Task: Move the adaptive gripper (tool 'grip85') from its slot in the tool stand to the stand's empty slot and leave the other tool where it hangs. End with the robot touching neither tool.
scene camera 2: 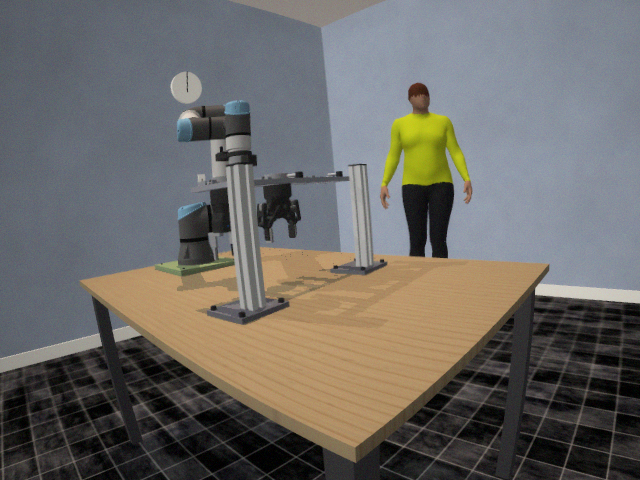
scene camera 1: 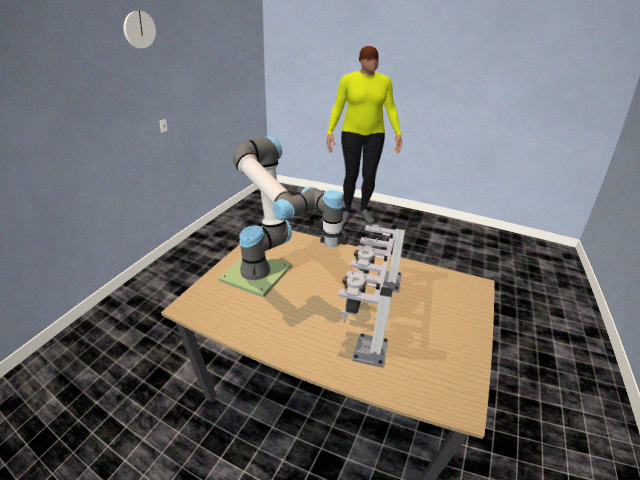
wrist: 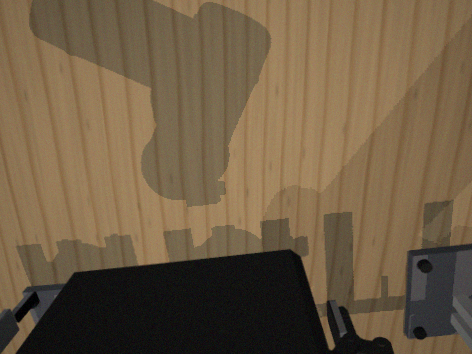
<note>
In view: a parallel gripper (scene camera 2: 221, 223), an adaptive gripper (scene camera 2: 278, 205) and a tool stand (scene camera 2: 252, 304).
The tool stand shows as well in scene camera 1 (scene camera 1: 371, 350).
</note>
